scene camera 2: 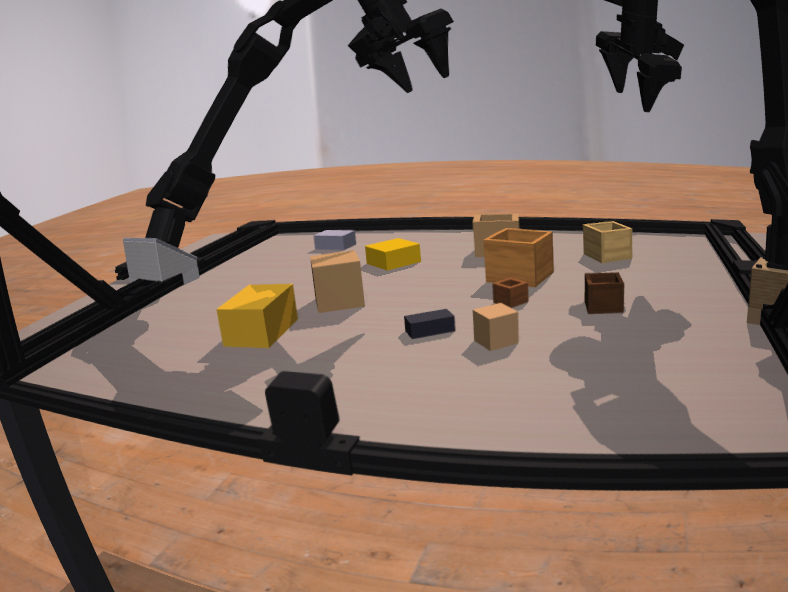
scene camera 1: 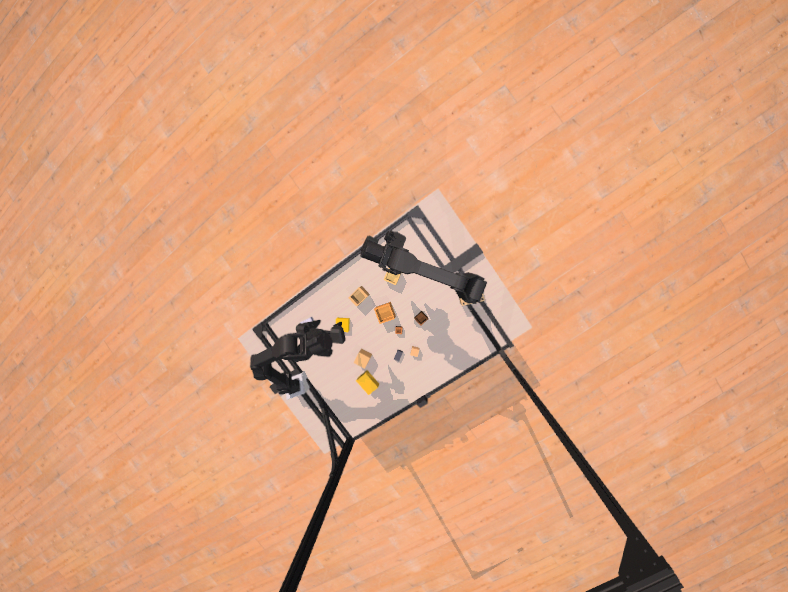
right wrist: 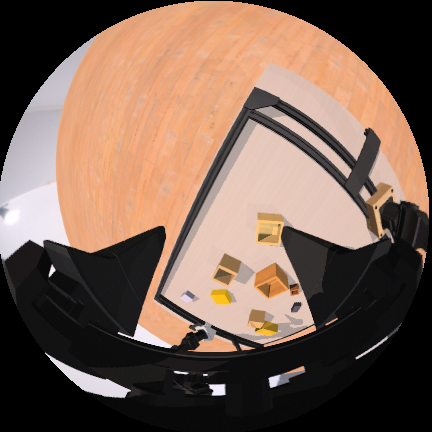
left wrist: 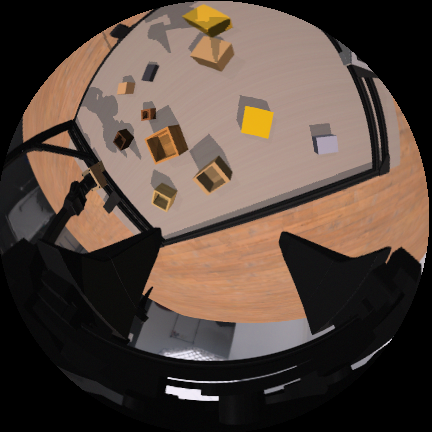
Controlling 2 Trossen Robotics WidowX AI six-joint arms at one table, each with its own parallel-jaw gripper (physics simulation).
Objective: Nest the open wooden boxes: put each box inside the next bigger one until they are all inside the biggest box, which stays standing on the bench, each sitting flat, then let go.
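Pixels of known places: left gripper, fingertip midpoint: (scene camera 2: 427, 84) (scene camera 1: 330, 321) (left wrist: 222, 235); right gripper, fingertip midpoint: (scene camera 2: 632, 101) (right wrist: 225, 232); left arm's base, link origin: (scene camera 2: 159, 247) (scene camera 1: 293, 386) (right wrist: 202, 333); right arm's base, link origin: (right wrist: 387, 212) (left wrist: 90, 180).
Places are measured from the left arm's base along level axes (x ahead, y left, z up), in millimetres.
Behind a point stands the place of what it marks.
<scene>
Five open wooden boxes stand upright and apart: the biggest, orange-brown (scene camera 1: 384, 312) @(x 542, y 162, z -58 mm) (scene camera 2: 519, 259) @(x 562, y 126, z -27 mm) (left wrist: 166, 144) @(x 565, y 164, z -57 mm) (right wrist: 271, 280) @(x 536, y 143, z -57 mm); tan (scene camera 1: 359, 295) @(x 465, y 279, z -59 mm) (scene camera 2: 479, 238) @(x 454, y 243, z -33 mm) (left wrist: 213, 175) @(x 477, y 289, z -59 mm) (right wrist: 227, 270) @(x 497, y 287, z -7 mm); pale yellowish (scene camera 1: 392, 279) @(x 636, y 288, z -57 mm) (scene camera 2: 607, 243) @(x 653, y 269, z -33 mm) (left wrist: 164, 198) @(x 662, y 316, z -56 mm) (right wrist: 269, 229) @(x 640, y 290, z -57 mm); dark brown (scene camera 1: 421, 317) @(x 691, y 77, z -57 mm) (scene camera 2: 603, 295) @(x 694, y 55, z -40 mm) (left wrist: 122, 139) @(x 705, y 73, z -57 mm); and the smallest, reddish-brown (scene camera 1: 398, 330) @(x 569, y 59, z -57 mm) (scene camera 2: 510, 292) @(x 581, y 43, z -43 mm) (left wrist: 148, 114) @(x 564, y 69, z -37 mm) (right wrist: 294, 289) @(x 580, y 73, z -38 mm). My left gripper (scene camera 2: 427, 84) @(x 391, y 240, z 208 mm) (left wrist: 222, 235) @(x 391, y 240, z 208 mm) is open and empty, high above the bench. My right gripper (scene camera 2: 633, 101) @(x 682, y 403, z 176 mm) (right wrist: 225, 232) @(x 682, y 403, z 176 mm) is open and empty, high over the bench's back right. The dark brown box does not show in the right wrist view.
Around the boxes lie a large yellow block (scene camera 2: 254, 318) @(x 367, y -156, z -28 mm), a flat yellow block (scene camera 2: 393, 254) @(x 356, y 155, z -41 mm), a tall tan block (scene camera 2: 338, 283) @(x 385, y -20, z -28 mm), a small tan block (scene camera 2: 495, 327) @(x 611, y -76, z -38 mm), a dark block (scene camera 2: 429, 323) @(x 529, y -62, z -48 mm) and a lavender block (scene camera 2: 334, 240) @(x 193, y 232, z -45 mm). A black frame (scene camera 2: 509, 470) @(x 704, y -269, z -66 mm) edges the bench.
</scene>
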